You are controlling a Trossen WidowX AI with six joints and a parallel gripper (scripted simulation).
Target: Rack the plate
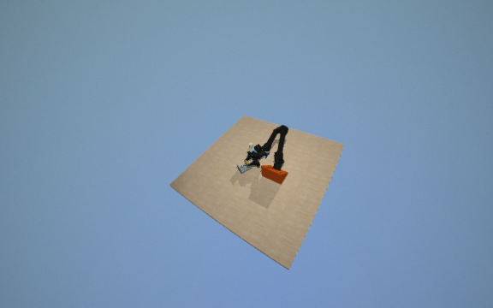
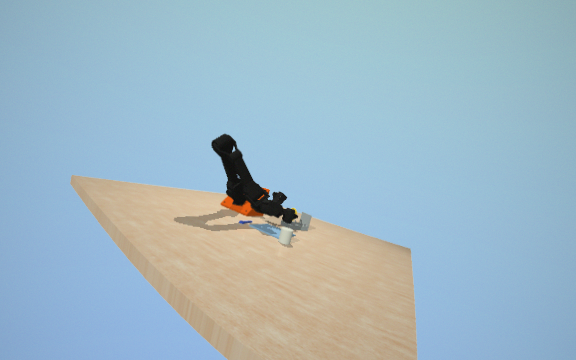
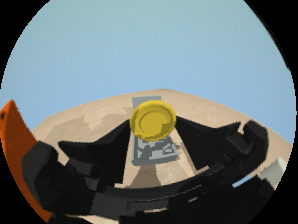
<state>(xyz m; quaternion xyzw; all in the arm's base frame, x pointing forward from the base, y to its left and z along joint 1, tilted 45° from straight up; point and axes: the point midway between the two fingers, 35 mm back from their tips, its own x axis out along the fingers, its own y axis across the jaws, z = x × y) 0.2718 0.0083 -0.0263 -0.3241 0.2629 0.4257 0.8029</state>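
Right now my gripper tip is 4 cm above the grey dish rack, 2 cm to the right of it and 1 cm short of it. The rest, counted from my gripper tip: yellow plate: 1 cm to the right; then small blue object: 22 cm to the right, 12 cm behind, 6 cm below; then light blue mat: 18 cm to the right, 6 cm below.
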